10 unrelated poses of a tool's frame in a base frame.
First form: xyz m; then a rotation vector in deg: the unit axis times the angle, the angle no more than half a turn.
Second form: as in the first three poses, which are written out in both.
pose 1, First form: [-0.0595, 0.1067, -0.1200, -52.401, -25.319, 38.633]
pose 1, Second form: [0.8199, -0.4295, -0.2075, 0.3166, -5.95, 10.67, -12.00]
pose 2, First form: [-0.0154, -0.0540, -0.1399, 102.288, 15.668, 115.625]
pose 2, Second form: [0.2150, 0.6438, 0.0986, 0.7277, -1.54, -5.40, -13.99]
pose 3, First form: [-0.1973, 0.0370, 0.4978, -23.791, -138.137, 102.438]
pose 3, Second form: [0.0557, -0.1368, -0.7944, 0.5891, -19.73, 3.70, 49.78]
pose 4, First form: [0.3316, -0.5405, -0.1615, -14.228, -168.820, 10.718]
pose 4, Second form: [0.0893, -0.0835, -0.9905, 0.0629, 33.16, -54.05, -16.15]
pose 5, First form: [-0.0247, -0.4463, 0.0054, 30.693, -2.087, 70.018]
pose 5, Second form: [0.7854, 0.2484, -0.0169, 0.5667, -2.47, -44.63, 0.54]
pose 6, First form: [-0.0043, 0.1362, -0.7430, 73.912, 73.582, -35.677]
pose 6, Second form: [0.5719, 0.5500, 0.5476, -0.2655, -0.43, 13.62, -74.30]
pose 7, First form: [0.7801, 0.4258, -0.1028, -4.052, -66.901, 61.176]
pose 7, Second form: [0.7025, -0.0318, -0.5247, 0.4798, 78.01, 42.58, -10.28]
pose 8, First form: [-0.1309, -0.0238, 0.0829, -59.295, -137.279, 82.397]
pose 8, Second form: [0.0808, -0.3462, -0.8014, 0.4810, -13.09, -2.38, 8.29]
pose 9, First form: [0.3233, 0.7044, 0.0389, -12.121, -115.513, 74.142]
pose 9, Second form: [0.3600, -0.0821, -0.7821, 0.5020, 32.33, 70.44, 3.89]
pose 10, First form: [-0.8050, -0.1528, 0.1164, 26.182, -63.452, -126.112]
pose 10, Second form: [0.3125, 0.1732, -0.4198, -0.8343, -80.50, -15.28, 11.64]
